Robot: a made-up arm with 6 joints.
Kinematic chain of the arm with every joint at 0, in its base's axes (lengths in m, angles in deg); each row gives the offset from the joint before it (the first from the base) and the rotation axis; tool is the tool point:
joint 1: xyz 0 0 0.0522 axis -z
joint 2: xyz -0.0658 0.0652 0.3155 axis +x
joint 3: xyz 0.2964 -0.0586 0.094 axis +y
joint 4: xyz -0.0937 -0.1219 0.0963 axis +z
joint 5: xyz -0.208 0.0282 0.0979 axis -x
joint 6: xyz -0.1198 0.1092 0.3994 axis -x
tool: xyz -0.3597 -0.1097 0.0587
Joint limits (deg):
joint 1: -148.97..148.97
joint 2: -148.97..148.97
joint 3: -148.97..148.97
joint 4: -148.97..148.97
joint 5: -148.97..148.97
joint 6: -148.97..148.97
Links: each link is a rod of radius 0.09 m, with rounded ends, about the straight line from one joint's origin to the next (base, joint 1, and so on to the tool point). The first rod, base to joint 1, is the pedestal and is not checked.
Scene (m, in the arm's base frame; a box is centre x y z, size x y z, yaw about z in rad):
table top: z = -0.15
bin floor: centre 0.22 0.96 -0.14 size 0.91 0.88 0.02 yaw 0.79
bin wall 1: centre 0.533 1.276 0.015 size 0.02 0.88 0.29 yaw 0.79
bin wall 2: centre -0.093 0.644 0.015 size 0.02 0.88 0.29 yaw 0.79
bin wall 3: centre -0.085 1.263 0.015 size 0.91 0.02 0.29 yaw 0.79
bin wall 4: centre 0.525 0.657 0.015 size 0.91 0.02 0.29 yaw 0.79
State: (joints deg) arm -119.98 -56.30 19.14 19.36 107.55 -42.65
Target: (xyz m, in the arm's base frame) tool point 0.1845 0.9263 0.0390
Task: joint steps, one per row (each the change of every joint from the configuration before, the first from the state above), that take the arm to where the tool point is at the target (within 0.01 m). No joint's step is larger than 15 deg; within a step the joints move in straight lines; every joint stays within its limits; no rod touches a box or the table.
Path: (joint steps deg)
1: -4.14 13.09 4.10 14.40 -2.31 -0.79
2: -4.14 13.09 4.10 14.41 -2.30 -0.79
3: -4.14 13.09 4.10 14.40 -2.31 -0.79
4: -4.15 13.09 4.10 14.40 -2.30 -0.78
5: -4.14 13.09 4.10 14.40 -2.31 -0.79
6: -4.14 13.10 4.10 14.41 -2.30 -0.79
7: -4.14 13.09 4.10 14.40 -2.31 -0.79

